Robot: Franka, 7 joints.
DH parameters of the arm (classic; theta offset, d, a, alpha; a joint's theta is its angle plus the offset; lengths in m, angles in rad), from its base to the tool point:
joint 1: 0 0.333 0 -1.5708
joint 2: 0 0 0 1.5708
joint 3: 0 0.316 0.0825 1.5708
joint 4: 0 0 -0.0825 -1.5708
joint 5: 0 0.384 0 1.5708
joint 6: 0 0 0.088 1.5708
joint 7: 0 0.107 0 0
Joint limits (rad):
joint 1: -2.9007..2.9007
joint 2: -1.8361..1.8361
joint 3: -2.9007..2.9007
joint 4: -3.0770..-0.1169
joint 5: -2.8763..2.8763
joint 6: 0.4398..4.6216
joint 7: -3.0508..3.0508
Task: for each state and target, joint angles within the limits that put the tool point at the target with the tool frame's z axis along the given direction. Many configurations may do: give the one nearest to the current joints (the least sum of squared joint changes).
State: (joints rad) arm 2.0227 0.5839 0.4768 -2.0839 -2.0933 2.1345 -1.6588
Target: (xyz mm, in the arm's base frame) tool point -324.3 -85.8 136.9 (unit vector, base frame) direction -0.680 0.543 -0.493
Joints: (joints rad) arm 2.4749 0.3429 0.9722 -2.7892 -2.0805 1.9294 -1.6588
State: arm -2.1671 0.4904 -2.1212 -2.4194 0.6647 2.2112 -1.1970
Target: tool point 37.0 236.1 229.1 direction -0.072 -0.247 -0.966
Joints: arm -2.4547 0.7209 -2.1324 -3.0770 0.7965 2.1522 -1.1970
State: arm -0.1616 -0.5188 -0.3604 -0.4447 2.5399 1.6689 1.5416
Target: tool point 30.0 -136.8 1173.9 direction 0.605 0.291 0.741
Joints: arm -0.6850 -0.2104 -0.3734 -0.5841 1.8602 2.2850 1.5416
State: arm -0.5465 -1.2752 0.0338 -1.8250 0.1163 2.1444 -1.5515
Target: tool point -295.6 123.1 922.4 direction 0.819 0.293 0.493
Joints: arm -0.1295 -1.6033 0.1194 -1.7320 0.4510 2.2545 -1.5515
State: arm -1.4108 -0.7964 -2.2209 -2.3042 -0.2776 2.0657 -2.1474
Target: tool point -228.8 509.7 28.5 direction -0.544 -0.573 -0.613
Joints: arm -1.9405 -1.1241 -2.4159 -1.8524 0.0856 2.2377 -2.1474
